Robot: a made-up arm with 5 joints. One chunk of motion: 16 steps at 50 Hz.
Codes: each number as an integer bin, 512 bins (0 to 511) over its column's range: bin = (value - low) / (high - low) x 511, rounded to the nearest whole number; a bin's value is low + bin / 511 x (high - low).
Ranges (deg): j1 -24..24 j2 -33..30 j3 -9..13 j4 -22..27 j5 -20..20
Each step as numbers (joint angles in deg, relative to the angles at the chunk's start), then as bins.
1 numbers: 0.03 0.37 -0.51 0.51 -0.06
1 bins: 256 271 197 235 255
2 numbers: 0.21 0.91 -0.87 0.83 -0.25
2 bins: 258 275 189 238 252
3 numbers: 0.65 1.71 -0.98 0.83 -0.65
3 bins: 262 282 186 238 247
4 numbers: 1.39 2.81 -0.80 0.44 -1.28
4 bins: 270 290 190 234 239
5 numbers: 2.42 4.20 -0.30 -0.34 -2.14
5 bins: 281 302 202 226 228
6 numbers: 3.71 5.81 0.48 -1.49 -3.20
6 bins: 295 315 220 214 215
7 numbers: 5.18 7.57 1.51 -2.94 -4.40
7 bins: 311 329 244 199 199
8 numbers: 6.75 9.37 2.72 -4.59 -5.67
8 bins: 327 344 272 182 183
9 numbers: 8.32 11.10 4.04 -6.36 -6.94
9 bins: 344 358 303 163 167
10 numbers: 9.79 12.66 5.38 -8.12 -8.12
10 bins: 360 370 334 145 152
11 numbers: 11.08 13.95 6.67 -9.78 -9.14
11 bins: 373 381 364 127 139
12 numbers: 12.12 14.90 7.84 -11.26 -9.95
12 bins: 385 389 391 112 128
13 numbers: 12.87 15.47 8.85 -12.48 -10.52
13 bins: 393 393 415 99 121
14 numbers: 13.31 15.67 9.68 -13.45 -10.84
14 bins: 397 395 434 89 117
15 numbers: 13.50 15.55 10.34 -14.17 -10.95
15 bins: 399 394 449 82 116
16 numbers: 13.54 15.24 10.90 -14.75 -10.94
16 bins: 400 391 462 76 116
